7 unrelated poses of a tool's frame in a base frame.
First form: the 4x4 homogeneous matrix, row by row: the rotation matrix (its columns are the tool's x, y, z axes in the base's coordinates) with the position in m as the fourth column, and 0 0 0 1 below. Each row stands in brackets.
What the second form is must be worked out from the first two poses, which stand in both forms.
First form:
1: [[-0.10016 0.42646 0.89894 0.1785], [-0.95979 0.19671 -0.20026 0.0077], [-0.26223 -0.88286 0.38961 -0.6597], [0 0 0 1]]
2: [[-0.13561 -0.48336 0.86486 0.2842], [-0.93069 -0.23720 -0.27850 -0.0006], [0.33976 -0.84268 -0.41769 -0.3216], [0 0 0 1]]
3: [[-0.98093 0.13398 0.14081 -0.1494], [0.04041 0.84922 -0.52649 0.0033], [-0.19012 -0.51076 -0.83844 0.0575], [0 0 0 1]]
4: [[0.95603 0.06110 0.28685 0.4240], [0.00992 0.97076 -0.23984 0.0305], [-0.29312 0.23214 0.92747 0.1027], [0 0 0 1]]
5: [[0.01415 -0.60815 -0.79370 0.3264], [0.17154 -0.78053 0.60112 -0.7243], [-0.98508 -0.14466 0.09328 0.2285], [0 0 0 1]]
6: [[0.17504 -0.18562 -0.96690 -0.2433], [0.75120 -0.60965 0.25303 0.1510], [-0.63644 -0.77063 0.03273 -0.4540], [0 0 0 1]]
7: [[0.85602 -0.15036 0.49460 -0.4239], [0.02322 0.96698 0.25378 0.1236], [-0.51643 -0.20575 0.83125 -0.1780], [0 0 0 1]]
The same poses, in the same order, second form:
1: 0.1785 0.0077 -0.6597 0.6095 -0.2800 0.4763 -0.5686
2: 0.2842 -0.0006 -0.3216 0.2289 -0.6163 0.5736 -0.4887
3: -0.1494 0.0033 0.0575 0.0864 0.0455 0.9577 -0.2708
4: 0.4240 0.0305 0.1027 0.9816 0.1202 0.1477 -0.0130
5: 0.3264 -0.7243 0.2285 0.2859 -0.6522 0.1674 0.6818
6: -0.2433 0.1510 -0.4540 0.3867 -0.6618 -0.2136 0.6057
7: -0.4239 0.1236 -0.1780 0.9558 -0.1202 0.2644 0.0454
